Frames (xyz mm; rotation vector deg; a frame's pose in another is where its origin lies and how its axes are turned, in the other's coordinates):
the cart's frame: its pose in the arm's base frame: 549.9 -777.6 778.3 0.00 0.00 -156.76
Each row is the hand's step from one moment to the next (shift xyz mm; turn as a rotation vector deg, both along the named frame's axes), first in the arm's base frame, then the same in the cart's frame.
Working: the arm's base frame: its pose in the cart's frame: 198.5 -931.5 -778.3 0.00 0.00 156.76

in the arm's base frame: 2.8 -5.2 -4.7 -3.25 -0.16 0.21
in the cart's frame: -0.5 5.9 -4.7 3.05 -1.14 0.21
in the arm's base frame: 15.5 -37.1 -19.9 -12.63 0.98 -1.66
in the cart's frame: 0.4 40.2 -19.9 11.22 -5.88 -1.66
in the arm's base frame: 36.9 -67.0 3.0 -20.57 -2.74 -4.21
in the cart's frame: -7.5 76.1 3.0 19.98 -5.60 -4.21
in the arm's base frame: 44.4 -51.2 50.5 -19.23 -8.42 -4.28
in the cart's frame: -20.6 64.6 50.5 20.99 0.15 -4.28
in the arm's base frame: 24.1 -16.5 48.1 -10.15 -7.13 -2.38
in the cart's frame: -15.6 24.7 48.1 12.14 2.55 -2.38
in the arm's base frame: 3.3 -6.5 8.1 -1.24 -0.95 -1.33
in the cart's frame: -0.5 7.3 8.1 1.51 0.38 -1.33
